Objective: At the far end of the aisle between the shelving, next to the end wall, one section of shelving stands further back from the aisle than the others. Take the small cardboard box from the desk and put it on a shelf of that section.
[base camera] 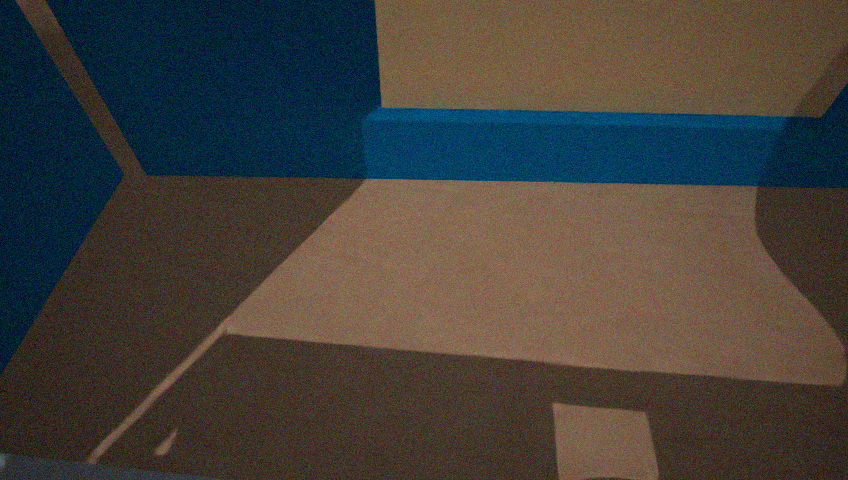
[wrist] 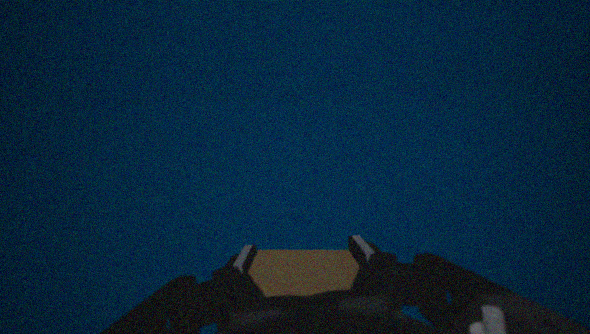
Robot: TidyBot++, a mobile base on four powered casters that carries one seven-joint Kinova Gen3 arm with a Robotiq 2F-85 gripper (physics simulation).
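Frame: origin at the arm's base, x back, y right, z up, level; millimetres.
Where they show: gripper, between the fingertips: (wrist: 303,254).
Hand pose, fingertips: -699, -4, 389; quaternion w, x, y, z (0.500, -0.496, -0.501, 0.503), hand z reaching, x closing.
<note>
After its pixels a point has its place, as x, y, z.
The small cardboard box (wrist: 304,272) {-664, -5, 393} is tan and sits between the fingertips at the bottom of the wrist view. My gripper (wrist: 303,254) {-699, -4, 389} is shut on it, with one finger on each side. Behind the box, a plain dark blue surface of the shelving (wrist: 295,125) {-943, 2, 515} fills the wrist view; I cannot tell which shelf or panel it is. In the base camera view, blue shelving (base camera: 238,89) {-520, -234, -320} stands at the left and ahead, with a low blue board (base camera: 565,151) {-496, 109, -354} along the floor. The gripper and the desk do not show in the base camera view.
A tan wall (base camera: 595,53) {-516, 116, -258} shows above the low blue board. Another blue panel (base camera: 35,178) {-368, -358, -318} stands close at the left edge, past a narrow tan gap. The brown floor (base camera: 476,267) {-370, 25, -397} runs up to the low board, with dark shadows across it. Blue shelving also shows at the right edge.
</note>
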